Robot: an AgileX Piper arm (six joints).
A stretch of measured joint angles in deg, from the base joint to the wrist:
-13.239, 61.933, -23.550, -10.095, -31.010, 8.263
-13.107, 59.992, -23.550, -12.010, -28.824, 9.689
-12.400, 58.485, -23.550, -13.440, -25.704, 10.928
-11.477, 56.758, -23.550, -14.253, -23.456, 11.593
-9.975, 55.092, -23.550, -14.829, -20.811, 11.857
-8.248, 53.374, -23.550, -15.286, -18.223, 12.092
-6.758, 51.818, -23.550, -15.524, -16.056, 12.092
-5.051, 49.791, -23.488, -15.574, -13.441, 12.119
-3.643, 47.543, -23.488, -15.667, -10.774, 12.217
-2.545, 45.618, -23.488, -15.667, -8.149, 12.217
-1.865, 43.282, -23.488, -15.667, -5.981, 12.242
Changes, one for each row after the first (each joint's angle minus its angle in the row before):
0.132, -1.941, 0.000, -1.915, 2.186, 1.426
0.707, -1.507, 0.000, -1.430, 3.120, 1.239
0.923, -1.727, 0.000, -0.813, 2.248, 0.665
1.502, -1.666, 0.000, -0.576, 2.645, 0.264
1.727, -1.718, 0.000, -0.457, 2.588, 0.235
1.490, -1.556, 0.000, -0.238, 2.167, 0.000
1.707, -2.027, 0.062, -0.050, 2.615, 0.027
1.408, -2.248, 0.000, -0.093, 2.667, 0.098
1.098, -1.925, 0.000, 0.000, 2.625, 0.000
0.680, -2.336, 0.000, 0.000, 2.168, 0.025

